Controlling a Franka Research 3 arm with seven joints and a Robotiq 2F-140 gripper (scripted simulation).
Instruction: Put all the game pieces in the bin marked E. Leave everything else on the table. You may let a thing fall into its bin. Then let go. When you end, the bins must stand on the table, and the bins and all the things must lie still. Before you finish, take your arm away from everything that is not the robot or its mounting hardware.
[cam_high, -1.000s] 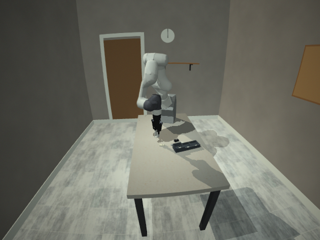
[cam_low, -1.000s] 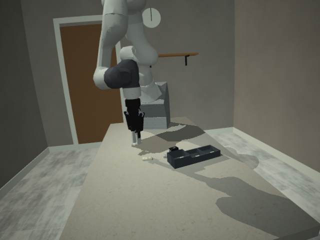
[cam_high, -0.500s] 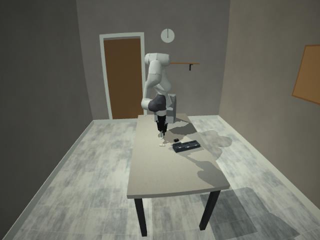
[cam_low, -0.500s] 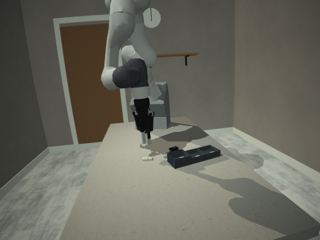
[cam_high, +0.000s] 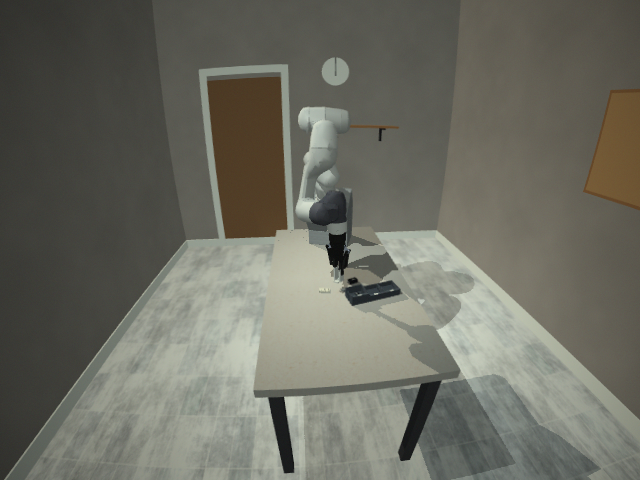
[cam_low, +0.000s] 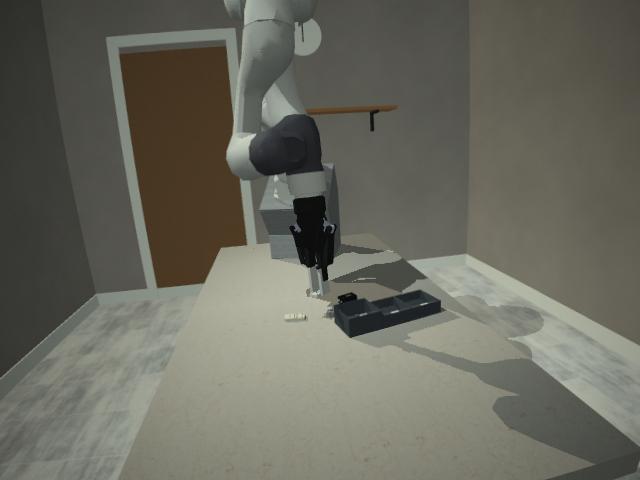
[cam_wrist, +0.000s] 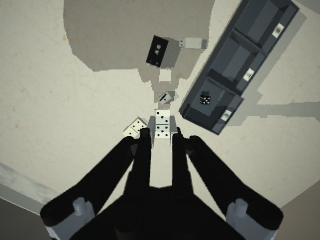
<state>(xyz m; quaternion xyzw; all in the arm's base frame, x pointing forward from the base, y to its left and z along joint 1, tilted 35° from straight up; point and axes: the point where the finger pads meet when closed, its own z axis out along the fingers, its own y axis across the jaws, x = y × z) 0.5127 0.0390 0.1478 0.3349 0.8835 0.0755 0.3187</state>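
My hand is 9 cm above the black die, 8 cm to the right of it and 5 cm short of it. Also, from my hand: dark three-part bin: 16 cm to the left, 8 cm below, 4 cm ahead; then black box: 9 cm below, 8 cm behind, 7 cm to the left; then white usb stick: 13 cm to the left, 10 cm below, 5 cm behind.
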